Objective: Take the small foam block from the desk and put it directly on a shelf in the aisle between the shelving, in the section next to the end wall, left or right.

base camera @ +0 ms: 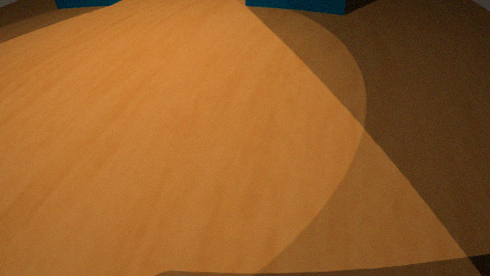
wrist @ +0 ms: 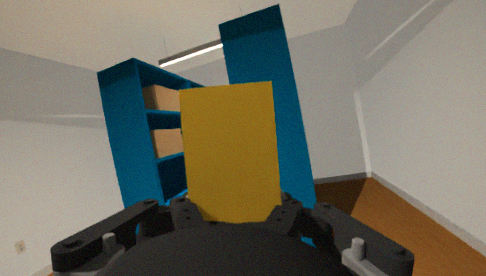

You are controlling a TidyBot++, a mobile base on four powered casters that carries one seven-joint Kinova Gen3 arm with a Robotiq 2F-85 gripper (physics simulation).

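Frame: origin at the arm's base, x up, y back, z right, level; centimetres.
Where they show: gripper, fingertip midpoint: (wrist: 237, 196).
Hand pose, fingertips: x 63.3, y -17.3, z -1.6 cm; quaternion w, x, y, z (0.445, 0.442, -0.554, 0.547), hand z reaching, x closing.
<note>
Each offset is from my fingertips to the centre of the thing. Level surfaces: height alone.
My gripper (wrist: 237, 196) is shut on the yellow foam block @(dx +4.1, dy +2.1, dz +0.5 cm) (wrist: 231, 150), which stands up between the fingers in the middle of the wrist view. Two blue shelving units show behind it. The left shelving unit (wrist: 117, 140) has its end panel and part of its open shelves in view, with brown boxes on them. The right shelving unit (wrist: 262, 60) shows its tall end panel. The block hides much of the gap between them. In the base camera view the bases of the left unit (base camera: 87, 3) and the right unit (base camera: 295, 6) show at the top edge. The desk does not show.
One brown box (wrist: 162, 97) sits on an upper shelf and another box @(dx +9.6, dy -179.2, dz -87.2 cm) (wrist: 169, 142) sits on the shelf below. A pale wall (wrist: 425, 110) runs along the right. The orange-brown floor @(dx -103.0 cm) (base camera: 200, 150) (wrist: 410, 215) carries sunlight and shadow. A ceiling lamp (wrist: 192, 54) hangs behind the units.
</note>
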